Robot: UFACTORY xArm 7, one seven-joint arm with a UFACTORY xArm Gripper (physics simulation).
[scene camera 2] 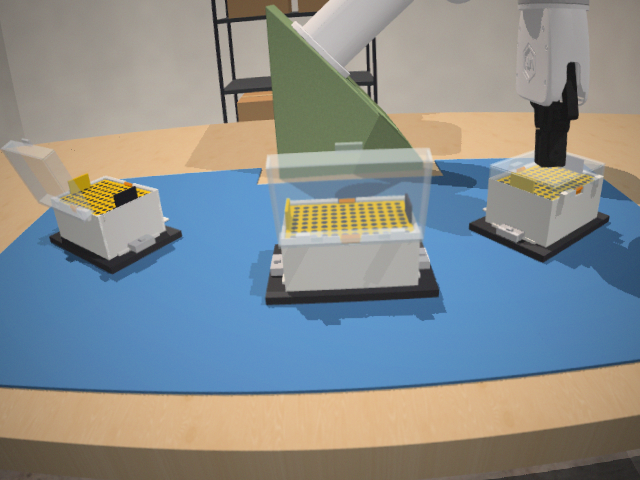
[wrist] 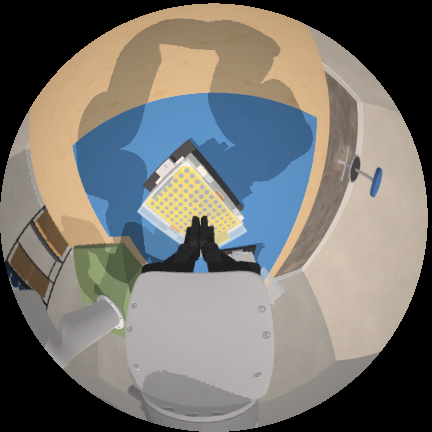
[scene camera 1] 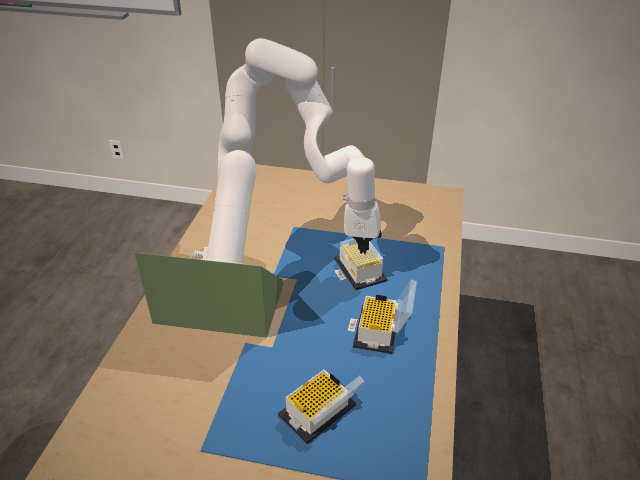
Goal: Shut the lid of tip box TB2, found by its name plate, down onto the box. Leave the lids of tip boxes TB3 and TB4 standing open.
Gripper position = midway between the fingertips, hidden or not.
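Scene camera 1: gripper (scene camera 1: 363, 251), a lid (scene camera 1: 349, 391). Scene camera 2: a lid (scene camera 2: 350, 196). Another lid (scene camera 2: 521, 172). Gripper (scene camera 2: 549, 165). Wrist view: blue mat (wrist: 262, 149), gripper (wrist: 200, 224).
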